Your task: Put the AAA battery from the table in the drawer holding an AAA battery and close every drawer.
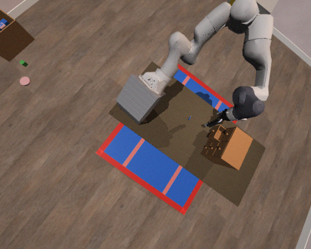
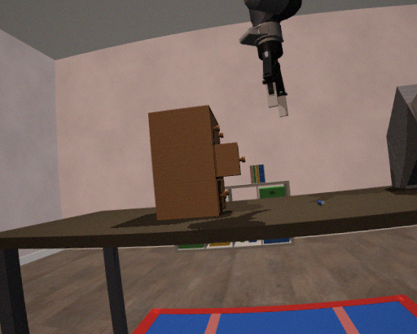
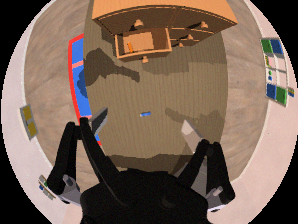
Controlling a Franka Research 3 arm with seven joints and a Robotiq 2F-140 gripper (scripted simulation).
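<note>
The blue AAA battery lies 280 mm below my hand and 90 mm behind it. Also, from my hand: small orange object 170 mm below, 170 mm ahead, 60 mm to the left; then small green thing 280 mm ahead, 170 mm below, 120 mm to the right.
</note>
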